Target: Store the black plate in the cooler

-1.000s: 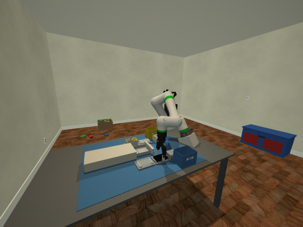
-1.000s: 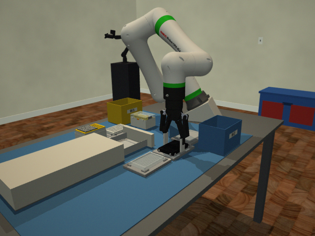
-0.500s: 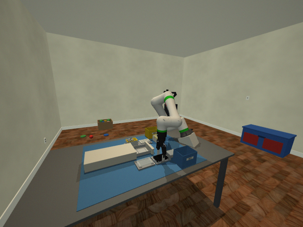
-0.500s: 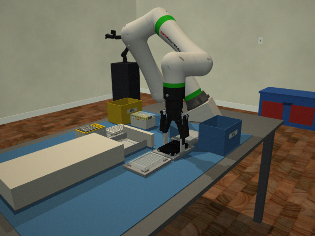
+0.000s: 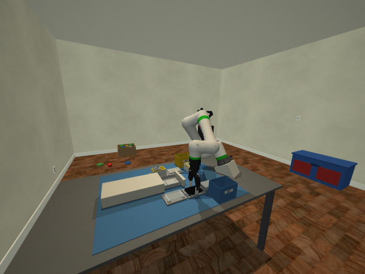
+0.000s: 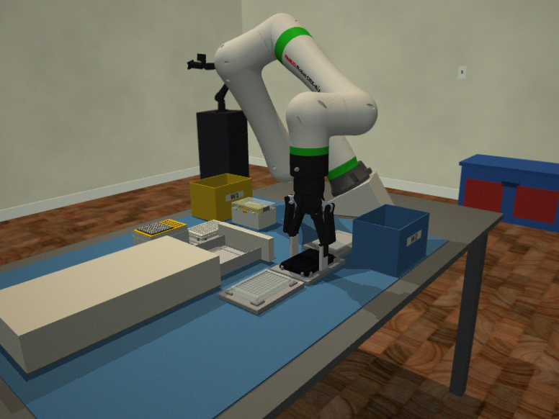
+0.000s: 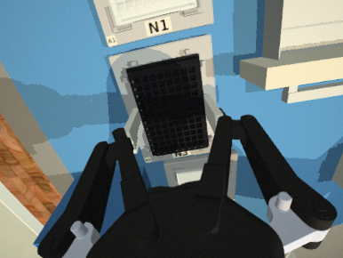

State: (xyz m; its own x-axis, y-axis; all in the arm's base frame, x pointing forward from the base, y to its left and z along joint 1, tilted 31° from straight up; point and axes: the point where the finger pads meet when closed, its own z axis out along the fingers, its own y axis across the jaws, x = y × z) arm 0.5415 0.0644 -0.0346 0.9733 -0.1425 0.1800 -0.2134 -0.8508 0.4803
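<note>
Now: the drawer 11 cm ahead of my hand, 22 cm to the right of it and 1 cm below it. The rest, counted from my hand: black plate (2 cm below); blue bin (15 cm behind, 17 cm to the left); pale lid (18 cm behind, 1 cm to the left, 2 cm below).
</note>
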